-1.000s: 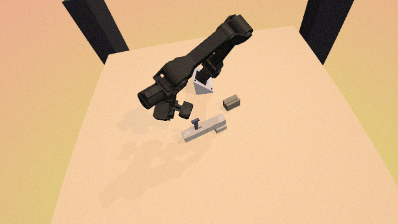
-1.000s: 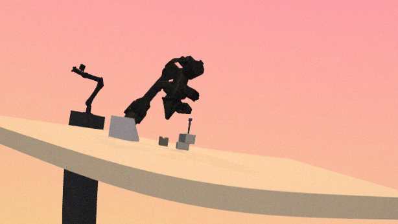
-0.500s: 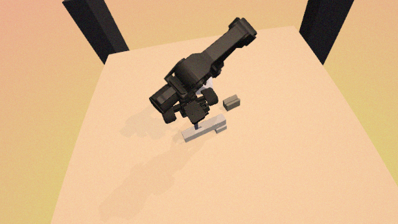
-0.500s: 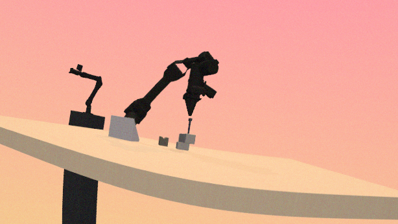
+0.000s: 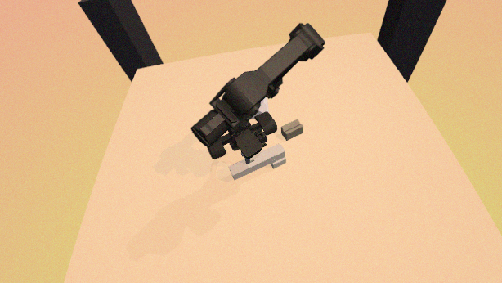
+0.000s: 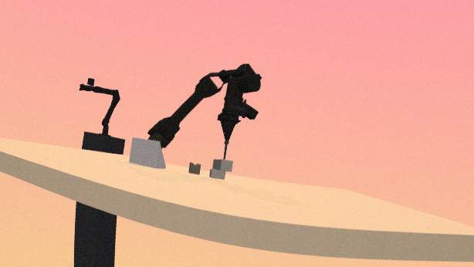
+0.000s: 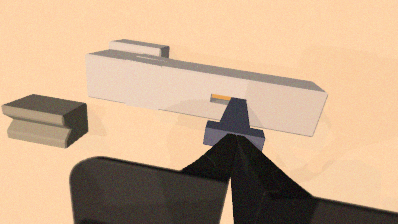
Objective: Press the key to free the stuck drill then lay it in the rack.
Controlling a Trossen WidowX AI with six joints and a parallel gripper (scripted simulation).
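My gripper tip is 30 mm above the blue key. Also, from my gripper tip: grey housing block 90 mm below, 30 mm to the left, 20 mm behind; then pale cylindrical drill 80 mm below, 40 mm to the left, 30 mm behind; then notched rack 160 mm behind, 130 mm to the left, 110 mm below.
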